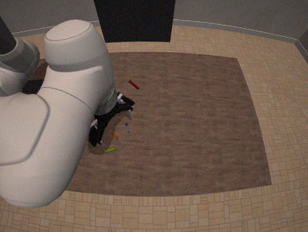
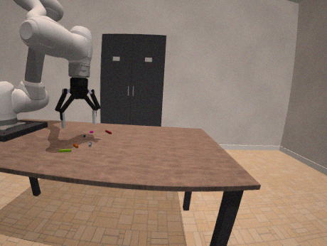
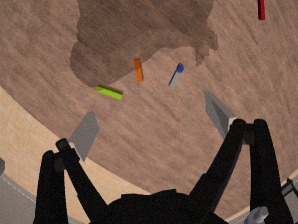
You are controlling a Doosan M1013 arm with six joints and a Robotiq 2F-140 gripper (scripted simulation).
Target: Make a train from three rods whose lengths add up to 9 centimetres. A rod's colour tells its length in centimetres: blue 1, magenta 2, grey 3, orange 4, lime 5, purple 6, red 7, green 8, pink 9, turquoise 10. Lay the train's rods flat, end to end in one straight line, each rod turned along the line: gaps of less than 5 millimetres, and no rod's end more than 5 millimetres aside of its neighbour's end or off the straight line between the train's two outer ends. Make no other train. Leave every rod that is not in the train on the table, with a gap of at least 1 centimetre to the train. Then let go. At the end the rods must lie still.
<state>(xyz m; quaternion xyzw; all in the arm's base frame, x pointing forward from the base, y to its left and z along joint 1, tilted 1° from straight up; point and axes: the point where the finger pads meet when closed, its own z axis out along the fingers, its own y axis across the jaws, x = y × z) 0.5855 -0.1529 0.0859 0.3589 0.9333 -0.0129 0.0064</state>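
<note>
Now: the lime rod 110 mm below my hand, 60 mm to the right of it and 50 mm behind it. The rest, counted from my hand: orange rod (110 mm below, 30 mm behind, 10 mm to the left); then grey rod (110 mm below, 40 mm to the left, 30 mm ahead); then magenta rod (260 mm to the left, 110 mm below, 50 mm behind).
</note>
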